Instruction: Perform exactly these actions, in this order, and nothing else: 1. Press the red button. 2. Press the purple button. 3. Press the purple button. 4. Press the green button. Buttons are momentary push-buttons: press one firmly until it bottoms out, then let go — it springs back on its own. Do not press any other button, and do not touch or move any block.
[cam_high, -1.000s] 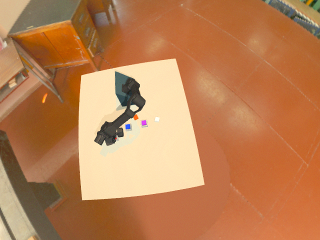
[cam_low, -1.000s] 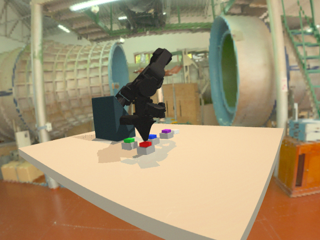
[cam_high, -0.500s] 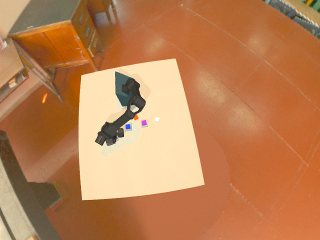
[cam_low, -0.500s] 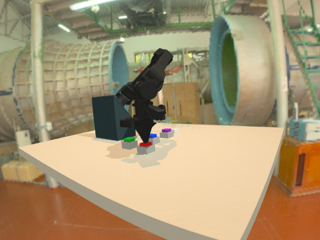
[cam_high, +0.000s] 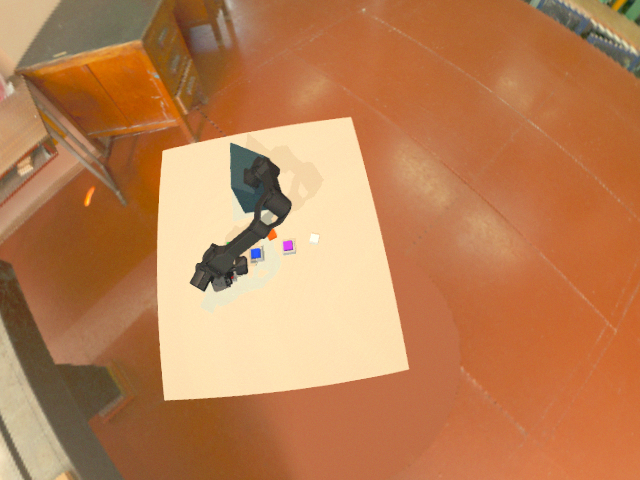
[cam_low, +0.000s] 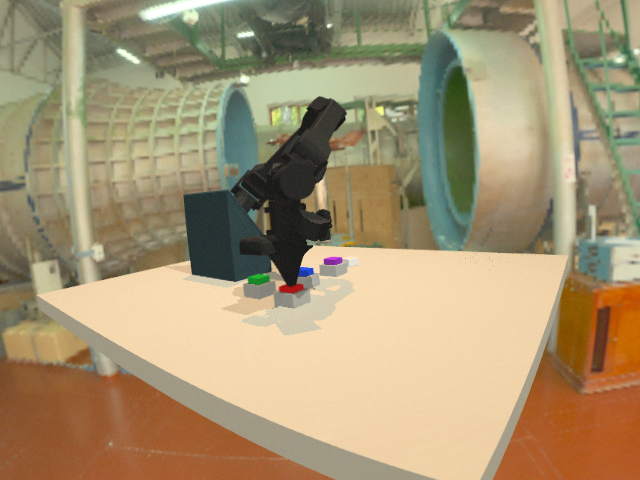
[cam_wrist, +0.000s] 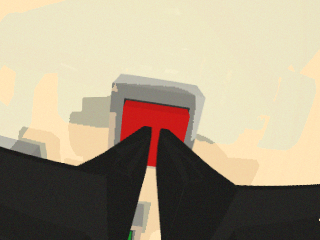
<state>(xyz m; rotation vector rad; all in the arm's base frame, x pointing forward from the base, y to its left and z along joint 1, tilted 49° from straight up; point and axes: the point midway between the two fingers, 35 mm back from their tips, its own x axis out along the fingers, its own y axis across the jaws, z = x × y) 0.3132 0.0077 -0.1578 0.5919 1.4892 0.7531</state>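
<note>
My gripper tip is 1 cm above the red button. The rest, counted from my gripper tip: blue button 7 cm behind, 11 cm to the left; then green button 11 cm behind, 1 cm to the left; then purple button 9 cm behind, 23 cm to the left.
</note>
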